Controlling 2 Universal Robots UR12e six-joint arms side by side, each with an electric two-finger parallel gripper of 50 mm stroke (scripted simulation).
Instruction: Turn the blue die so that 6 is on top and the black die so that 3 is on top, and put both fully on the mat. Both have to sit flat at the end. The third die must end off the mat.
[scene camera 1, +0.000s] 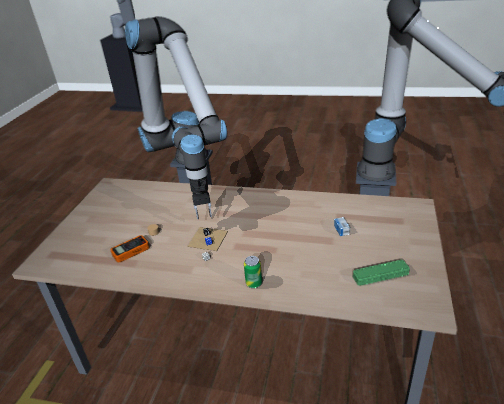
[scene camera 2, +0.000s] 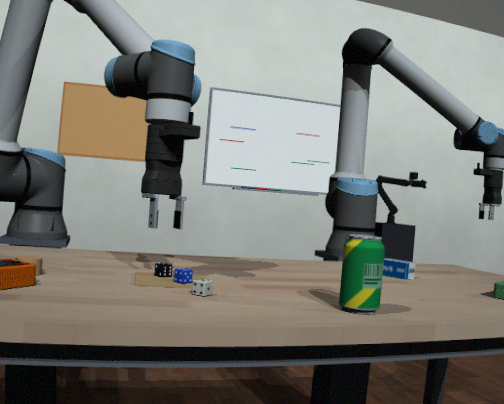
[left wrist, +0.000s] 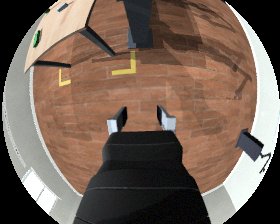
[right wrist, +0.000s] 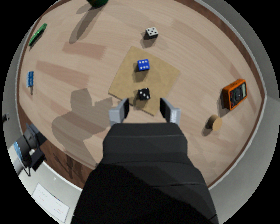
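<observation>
My left gripper (left wrist: 142, 112) is visible to me, and I can see my right gripper (scene camera 2: 165, 228) too. The right wrist view gives me that right gripper (right wrist: 144, 104) as well. I also see a tan mat (right wrist: 159, 78), though in the left wrist view the mat is out of frame, and there is a green block (scene camera 1: 372, 274).
</observation>
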